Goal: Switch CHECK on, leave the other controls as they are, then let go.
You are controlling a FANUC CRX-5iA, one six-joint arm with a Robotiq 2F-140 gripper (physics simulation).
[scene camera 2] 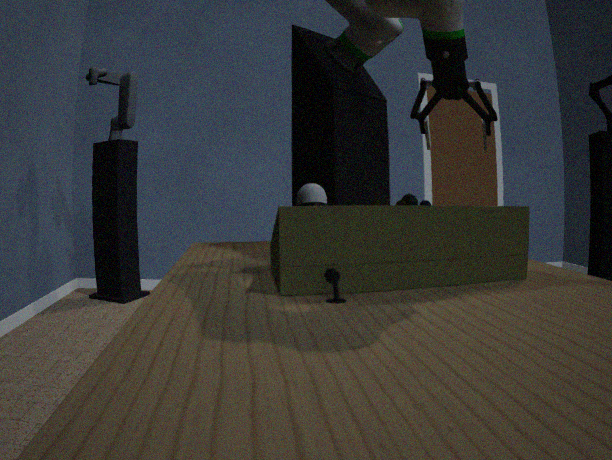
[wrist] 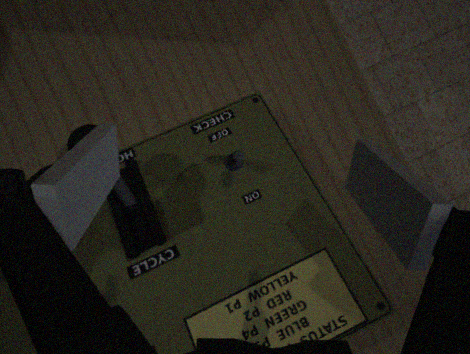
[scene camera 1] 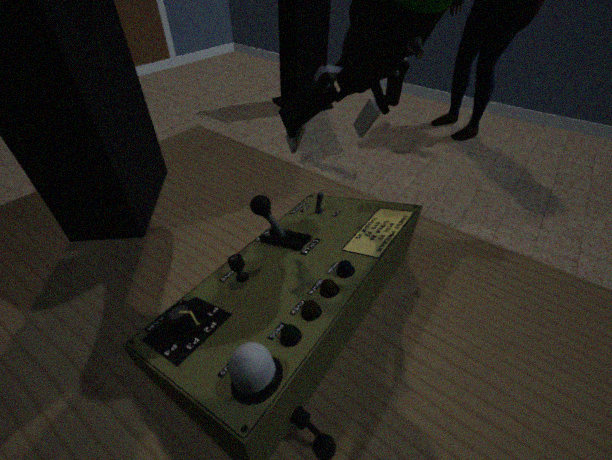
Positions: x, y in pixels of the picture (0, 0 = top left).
my gripper: scene camera 2; wrist; scene camera 1 325, 137
same spot on my gripper: (wrist: 56, 298) = (scene camera 2: 431, 98)
